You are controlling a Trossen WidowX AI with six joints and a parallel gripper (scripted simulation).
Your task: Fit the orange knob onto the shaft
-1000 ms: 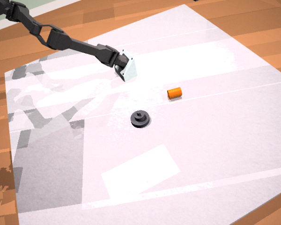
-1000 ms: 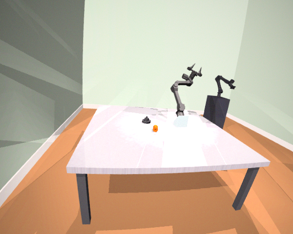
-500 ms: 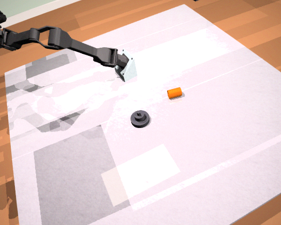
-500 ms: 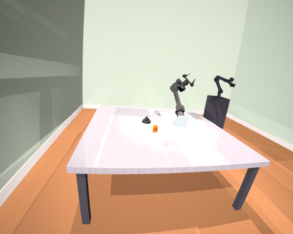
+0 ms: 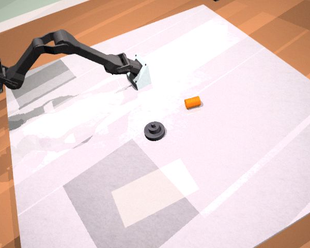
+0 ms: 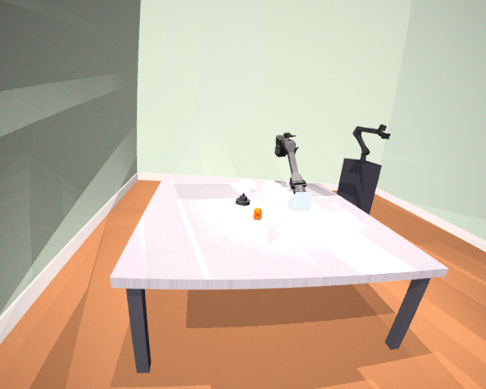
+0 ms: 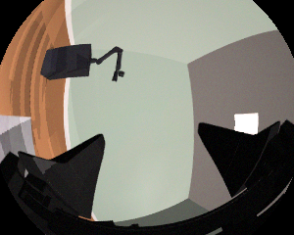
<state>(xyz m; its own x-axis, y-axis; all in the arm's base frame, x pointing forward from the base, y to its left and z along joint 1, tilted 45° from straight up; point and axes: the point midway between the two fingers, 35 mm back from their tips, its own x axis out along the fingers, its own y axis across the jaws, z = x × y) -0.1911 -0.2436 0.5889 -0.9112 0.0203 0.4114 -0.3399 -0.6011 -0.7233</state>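
Right now my gripper tip is 710 mm to the right of the orange knob, 510 mm short of it and 320 mm above it. Also, from my gripper tip: dark pedestal: 530 mm ahead, 500 mm to the left, 310 mm below.
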